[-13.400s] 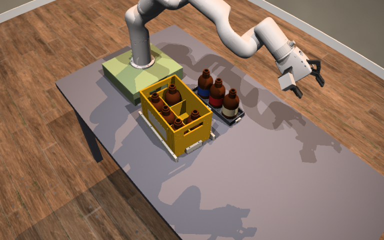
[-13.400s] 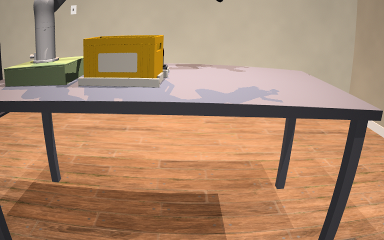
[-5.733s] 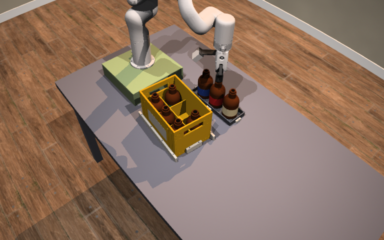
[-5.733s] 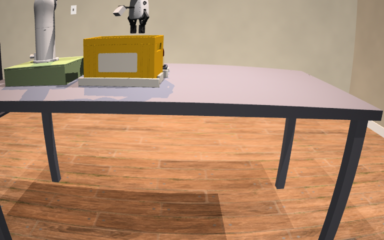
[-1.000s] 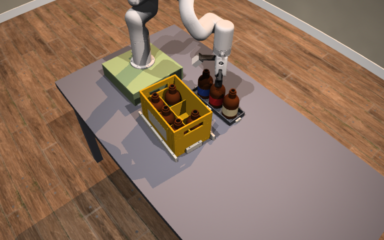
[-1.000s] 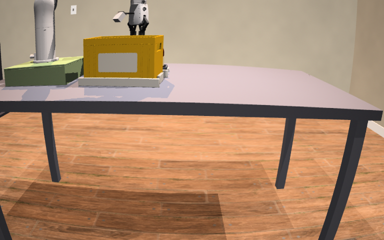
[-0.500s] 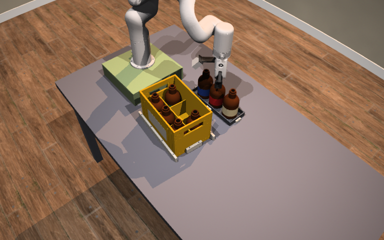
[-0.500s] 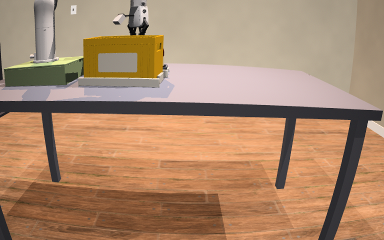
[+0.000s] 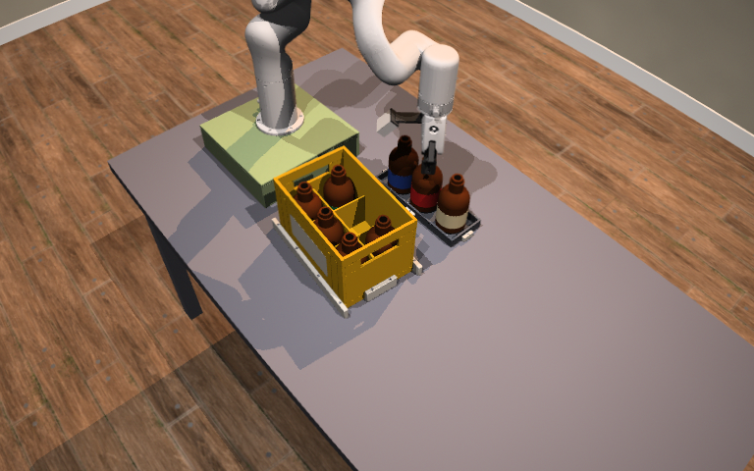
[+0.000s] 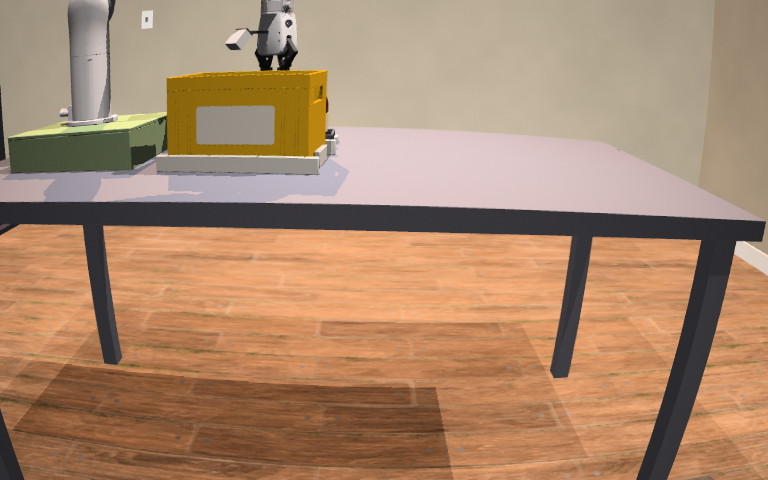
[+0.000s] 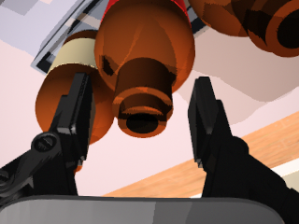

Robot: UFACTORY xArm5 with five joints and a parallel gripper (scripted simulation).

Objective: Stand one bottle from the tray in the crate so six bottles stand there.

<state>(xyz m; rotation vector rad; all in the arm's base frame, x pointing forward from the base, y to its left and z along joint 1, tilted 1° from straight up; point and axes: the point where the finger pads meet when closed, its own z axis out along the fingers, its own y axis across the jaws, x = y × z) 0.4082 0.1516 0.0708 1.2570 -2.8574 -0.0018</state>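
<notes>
The dark tray is 140 mm below my hand. Also, from my hand: yellow crate: 240 mm to the right, 70 mm below.
</notes>
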